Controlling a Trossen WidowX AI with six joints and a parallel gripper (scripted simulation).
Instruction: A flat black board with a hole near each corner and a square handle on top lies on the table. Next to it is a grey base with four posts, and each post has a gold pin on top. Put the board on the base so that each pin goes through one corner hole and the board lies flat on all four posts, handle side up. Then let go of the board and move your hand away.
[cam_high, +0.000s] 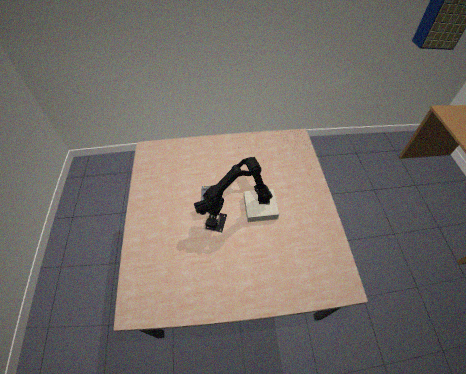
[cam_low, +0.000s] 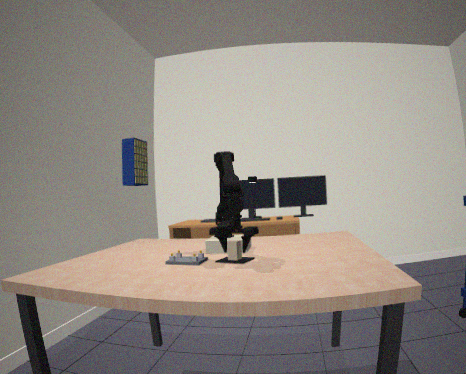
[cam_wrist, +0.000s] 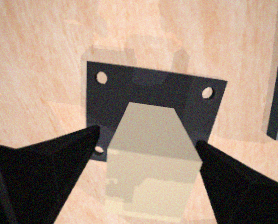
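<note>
My gripper tip is 4 cm short of the grey base, 18 cm to the left of it and 3 cm above it. Round my gripper tip: flat black board (1 cm below).
</note>
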